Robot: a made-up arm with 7 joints. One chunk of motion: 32 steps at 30 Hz.
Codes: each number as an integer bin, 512 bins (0 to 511) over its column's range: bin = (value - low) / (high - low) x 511, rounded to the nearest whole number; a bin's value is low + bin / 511 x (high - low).
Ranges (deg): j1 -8..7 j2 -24..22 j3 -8..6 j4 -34..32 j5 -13..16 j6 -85..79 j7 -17..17
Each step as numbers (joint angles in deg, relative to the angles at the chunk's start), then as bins.
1 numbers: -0.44 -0.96 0.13 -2.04 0.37 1.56 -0.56
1 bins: 258 256 297 247 236 270 247
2 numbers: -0.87 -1.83 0.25 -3.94 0.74 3.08 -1.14
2 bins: 243 246 301 233 242 274 238
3 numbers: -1.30 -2.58 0.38 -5.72 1.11 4.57 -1.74
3 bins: 228 238 306 219 249 279 229
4 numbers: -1.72 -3.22 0.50 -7.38 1.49 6.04 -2.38
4 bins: 214 231 310 206 255 284 220
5 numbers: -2.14 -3.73 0.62 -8.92 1.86 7.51 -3.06
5 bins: 200 225 315 194 262 288 210
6 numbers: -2.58 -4.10 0.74 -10.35 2.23 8.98 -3.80
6 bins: 185 221 319 183 268 293 198
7 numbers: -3.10 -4.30 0.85 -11.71 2.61 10.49 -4.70
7 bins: 167 219 323 173 275 298 185
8 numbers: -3.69 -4.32 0.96 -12.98 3.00 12.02 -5.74
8 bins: 147 219 327 163 282 302 169
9 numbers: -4.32 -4.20 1.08 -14.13 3.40 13.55 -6.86
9 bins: 125 220 331 154 289 307 152
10 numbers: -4.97 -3.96 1.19 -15.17 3.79 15.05 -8.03
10 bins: 103 223 335 146 296 312 135
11 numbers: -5.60 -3.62 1.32 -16.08 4.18 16.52 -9.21
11 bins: 82 226 340 139 303 316 117
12 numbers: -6.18 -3.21 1.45 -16.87 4.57 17.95 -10.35
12 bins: 62 231 345 133 310 321 100
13 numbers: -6.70 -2.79 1.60 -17.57 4.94 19.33 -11.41
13 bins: 44 236 350 127 316 325 84
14 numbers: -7.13 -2.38 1.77 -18.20 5.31 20.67 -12.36
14 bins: 30 240 357 122 323 329 70
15 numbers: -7.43 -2.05 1.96 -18.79 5.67 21.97 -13.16
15 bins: 19 244 364 118 329 333 58
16 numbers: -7.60 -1.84 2.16 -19.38 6.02 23.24 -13.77
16 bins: 14 246 371 113 335 337 49
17 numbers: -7.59 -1.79 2.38 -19.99 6.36 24.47 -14.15
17 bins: 14 247 379 108 341 341 43
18 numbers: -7.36 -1.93 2.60 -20.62 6.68 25.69 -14.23
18 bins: 22 245 387 104 347 345 42
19 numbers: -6.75 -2.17 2.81 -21.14 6.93 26.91 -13.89
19 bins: 43 243 395 100 351 349 47
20 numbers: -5.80 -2.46 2.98 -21.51 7.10 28.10 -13.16
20 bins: 75 239 401 97 354 352 58
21 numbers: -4.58 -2.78 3.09 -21.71 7.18 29.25 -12.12
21 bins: 117 236 405 95 356 356 73
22 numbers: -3.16 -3.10 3.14 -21.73 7.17 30.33 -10.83
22 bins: 165 232 407 95 355 359 93
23 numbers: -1.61 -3.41 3.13 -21.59 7.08 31.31 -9.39
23 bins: 218 229 406 96 354 362 114
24 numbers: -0.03 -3.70 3.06 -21.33 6.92 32.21 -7.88
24 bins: 272 226 404 98 351 365 137
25 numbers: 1.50 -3.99 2.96 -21.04 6.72 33.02 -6.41
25 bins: 324 222 400 100 347 368 159
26 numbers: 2.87 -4.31 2.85 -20.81 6.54 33.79 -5.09
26 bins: 370 219 396 102 344 370 179
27 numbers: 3.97 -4.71 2.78 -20.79 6.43 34.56 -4.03
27 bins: 408 214 393 102 342 373 195
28 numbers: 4.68 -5.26 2.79 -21.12 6.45 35.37 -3.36
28 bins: 432 208 394 100 343 375 205
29 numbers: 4.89 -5.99 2.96 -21.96 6.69 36.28 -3.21
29 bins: 439 200 400 93 347 378 207
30 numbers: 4.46 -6.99 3.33 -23.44 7.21 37.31 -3.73
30 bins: 424 189 414 82 356 381 199
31 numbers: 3.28 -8.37 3.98 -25.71 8.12 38.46 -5.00
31 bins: 384 174 437 64 372 385 180
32 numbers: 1.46 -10.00 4.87 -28.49 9.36 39.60 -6.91
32 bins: 322 156 470 43 394 388 152
